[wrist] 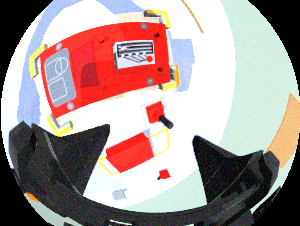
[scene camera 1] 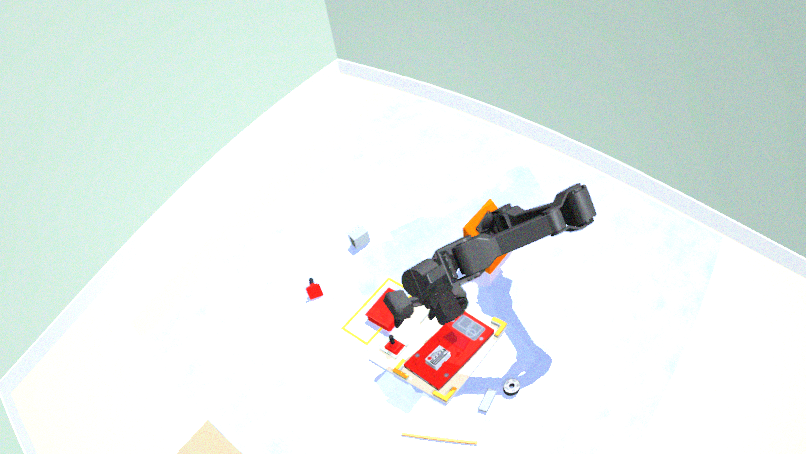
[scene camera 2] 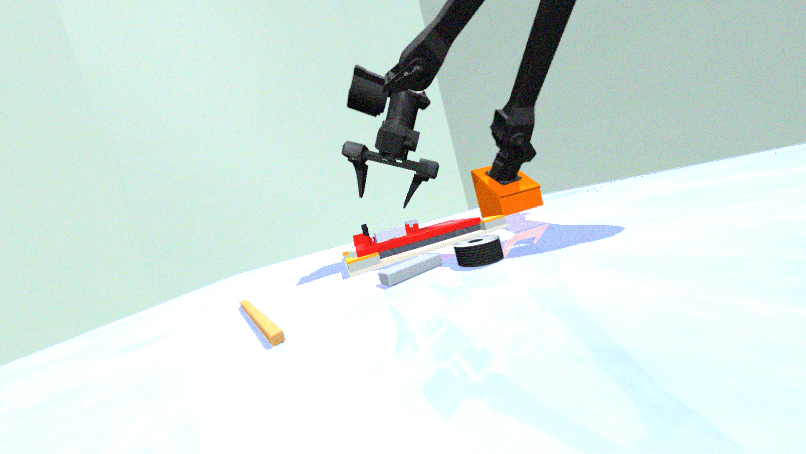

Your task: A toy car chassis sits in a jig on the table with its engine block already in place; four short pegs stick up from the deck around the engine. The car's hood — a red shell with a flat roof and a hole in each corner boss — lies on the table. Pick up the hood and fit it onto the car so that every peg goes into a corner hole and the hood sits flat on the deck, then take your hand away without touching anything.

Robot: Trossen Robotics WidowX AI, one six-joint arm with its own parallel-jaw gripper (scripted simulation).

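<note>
Red hood, grey engine block present. Gripper open, holding nothing; visible in wrist view and scene camera 1.
</note>
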